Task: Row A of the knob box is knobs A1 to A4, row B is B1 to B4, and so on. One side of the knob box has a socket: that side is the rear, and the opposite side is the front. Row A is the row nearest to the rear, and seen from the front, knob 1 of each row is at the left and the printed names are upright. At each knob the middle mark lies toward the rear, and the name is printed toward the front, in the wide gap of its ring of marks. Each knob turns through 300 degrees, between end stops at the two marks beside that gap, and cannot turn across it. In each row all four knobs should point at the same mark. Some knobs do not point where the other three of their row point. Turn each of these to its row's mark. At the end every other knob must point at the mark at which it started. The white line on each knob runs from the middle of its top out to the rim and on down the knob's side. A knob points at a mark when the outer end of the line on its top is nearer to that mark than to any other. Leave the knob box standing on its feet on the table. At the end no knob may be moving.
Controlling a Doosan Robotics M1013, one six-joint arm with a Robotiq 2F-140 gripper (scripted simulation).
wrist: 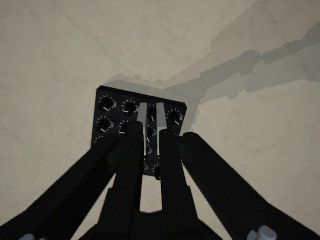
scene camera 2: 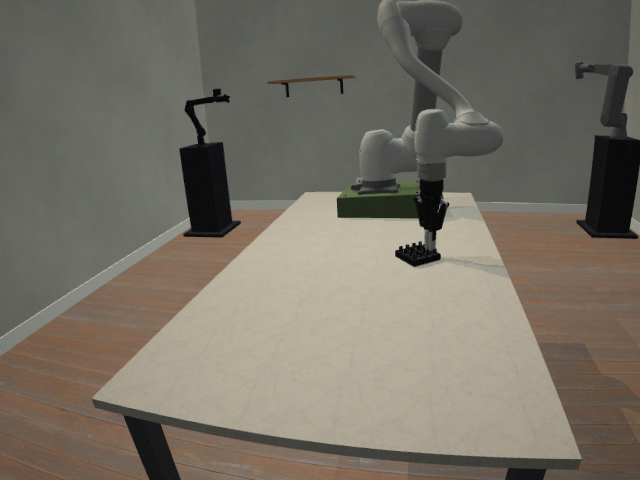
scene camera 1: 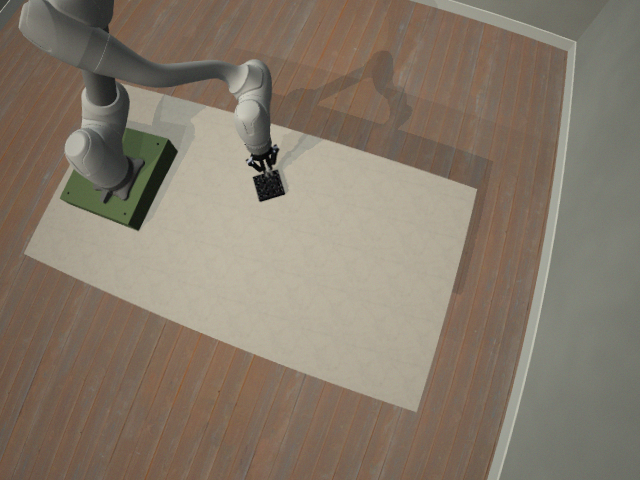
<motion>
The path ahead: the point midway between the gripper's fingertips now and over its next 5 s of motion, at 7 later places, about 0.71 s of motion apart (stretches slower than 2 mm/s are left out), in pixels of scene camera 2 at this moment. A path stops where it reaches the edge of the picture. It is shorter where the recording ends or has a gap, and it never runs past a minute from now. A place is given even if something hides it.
The gripper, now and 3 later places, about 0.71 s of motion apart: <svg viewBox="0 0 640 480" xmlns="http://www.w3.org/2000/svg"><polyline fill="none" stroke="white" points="429,248 430,241 430,230 431,202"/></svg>
</motion>
